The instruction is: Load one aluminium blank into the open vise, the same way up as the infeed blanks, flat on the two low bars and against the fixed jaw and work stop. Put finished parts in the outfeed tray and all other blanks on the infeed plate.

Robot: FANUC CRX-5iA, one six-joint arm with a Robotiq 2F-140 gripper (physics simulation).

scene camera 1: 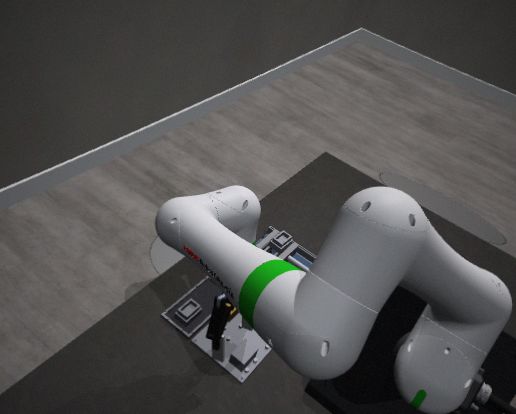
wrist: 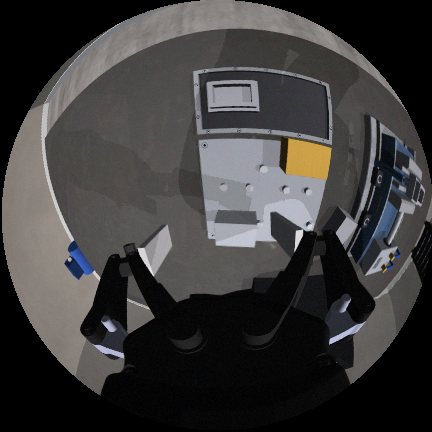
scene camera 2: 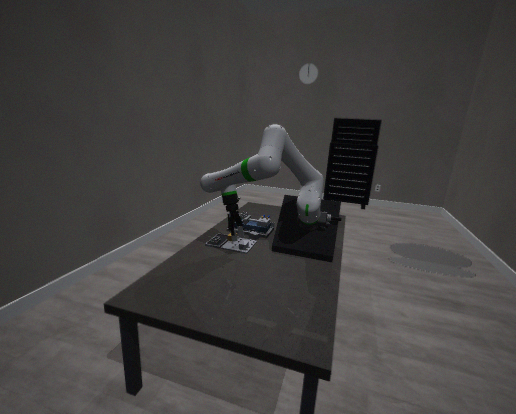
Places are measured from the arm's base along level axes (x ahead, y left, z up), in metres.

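Where they show: gripper, between the fingertips: [scene camera 1: 233, 343] [wrist: 219, 229] [scene camera 2: 238, 239]; arm's base, origin of its link: [scene camera 2: 309, 219].
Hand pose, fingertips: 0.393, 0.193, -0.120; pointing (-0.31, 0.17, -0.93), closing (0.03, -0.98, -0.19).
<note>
Each offset is from my fingertips to the centre of the thing, as dx, dy, dz.
My gripper [scene camera 1: 233, 335] [scene camera 2: 234, 232] [wrist: 219, 229] is open and empty, low over the infeed plate @[+0.015, -0.062, -0.065] [scene camera 1: 202, 344] [wrist: 220, 160]. A grey aluminium blank @[-0.029, -0.017, -0.043] [scene camera 1: 243, 357] [scene camera 2: 244, 245] [wrist: 235, 233] stands at that plate's near end, seen between the spread fingertips in the wrist view. A yellow block @[+0.083, -0.109, -0.043] [scene camera 1: 230, 311] [wrist: 307, 158] is at the plate's corner by the outfeed tray [scene camera 1: 202, 294] [wrist: 295, 107]. A finished part @[+0.160, -0.022, -0.045] [scene camera 1: 188, 310] [wrist: 232, 95] with a rectangular pocket lies in that tray. The vise @[+0.029, -0.340, -0.019] [scene camera 2: 257, 226] [wrist: 382, 200] carries a pocketed grey part @[+0.094, -0.358, +0.029] [scene camera 1: 282, 239] [wrist: 418, 193]; its seating is unclear.
A grey block @[-0.035, -0.211, -0.051] [wrist: 342, 225] shows beside the infeed plate towards the vise, partly behind the right finger. Several short pegs stand on the plate. The black robot base plate [scene camera 2: 300, 248] lies right of the vise in scene camera 2. The arm hides part of the vise in scene camera 1.
</note>
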